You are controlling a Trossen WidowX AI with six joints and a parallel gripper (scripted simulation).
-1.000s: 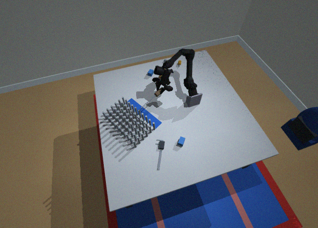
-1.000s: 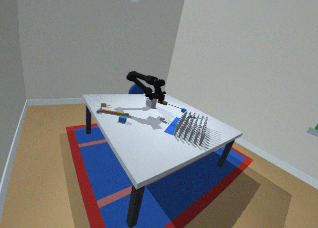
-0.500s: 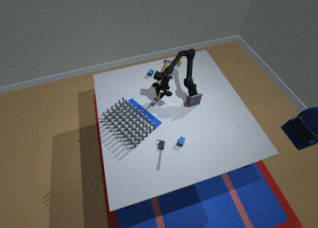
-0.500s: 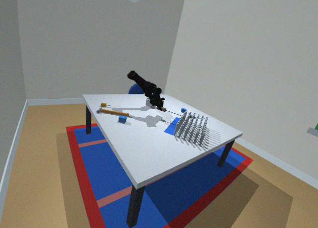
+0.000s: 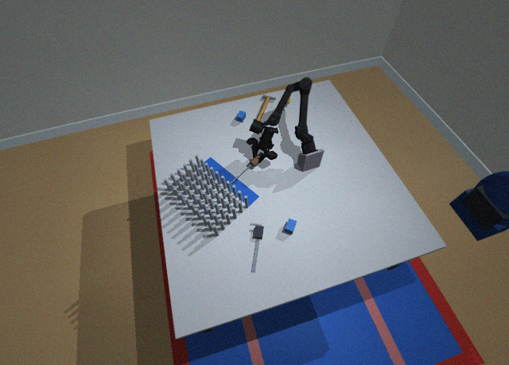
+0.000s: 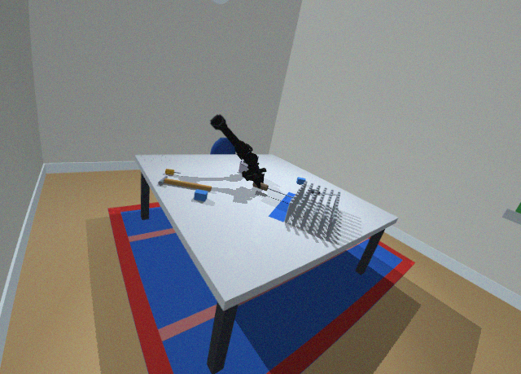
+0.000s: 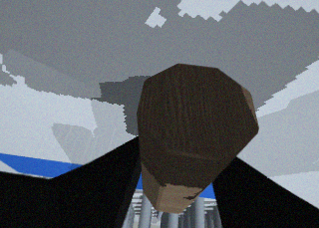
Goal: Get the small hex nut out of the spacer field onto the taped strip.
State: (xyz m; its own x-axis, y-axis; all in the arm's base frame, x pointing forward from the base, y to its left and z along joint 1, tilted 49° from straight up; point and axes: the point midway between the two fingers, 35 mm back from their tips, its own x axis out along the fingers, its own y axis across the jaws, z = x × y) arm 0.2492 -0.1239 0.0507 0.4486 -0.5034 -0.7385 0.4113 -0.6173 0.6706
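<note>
Right now the blue taped strip is 18 cm ahead of my gripper tip, 4 cm to the left of it and 3 cm below it. Also, from my gripper tip: thin hook tool: 9 cm ahead, 4 cm to the left; then yellow screwdriver: 39 cm behind, 39 cm to the right, 2 cm below.
</note>
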